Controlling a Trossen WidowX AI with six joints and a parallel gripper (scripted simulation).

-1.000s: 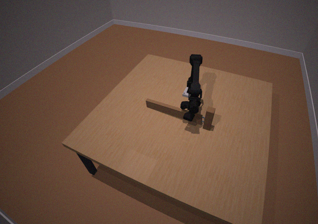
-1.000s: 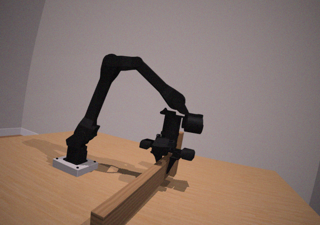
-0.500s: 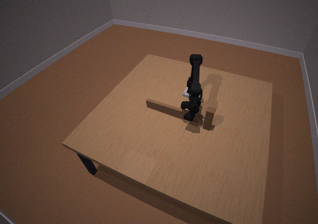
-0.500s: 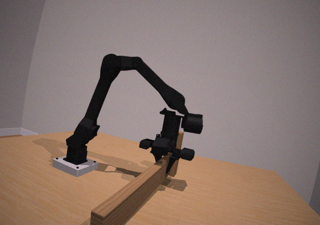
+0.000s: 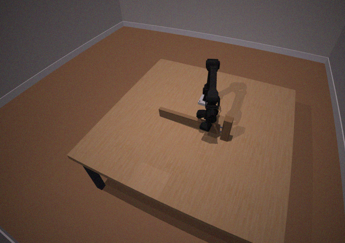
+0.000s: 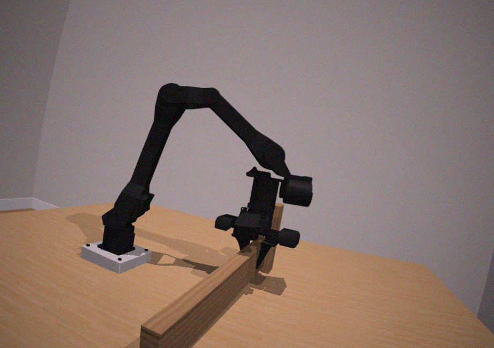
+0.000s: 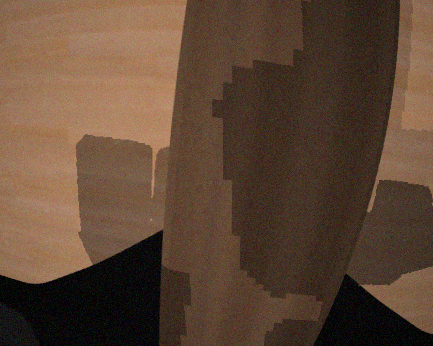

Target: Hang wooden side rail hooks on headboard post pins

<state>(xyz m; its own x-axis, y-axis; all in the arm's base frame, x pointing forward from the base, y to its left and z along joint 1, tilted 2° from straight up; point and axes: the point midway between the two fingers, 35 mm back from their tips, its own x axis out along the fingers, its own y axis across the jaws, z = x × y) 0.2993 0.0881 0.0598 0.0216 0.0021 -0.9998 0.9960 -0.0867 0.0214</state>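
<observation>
My gripper tip is now 1 cm short of the headboard post, 12 cm to the right of it and 4 cm below it.
</observation>
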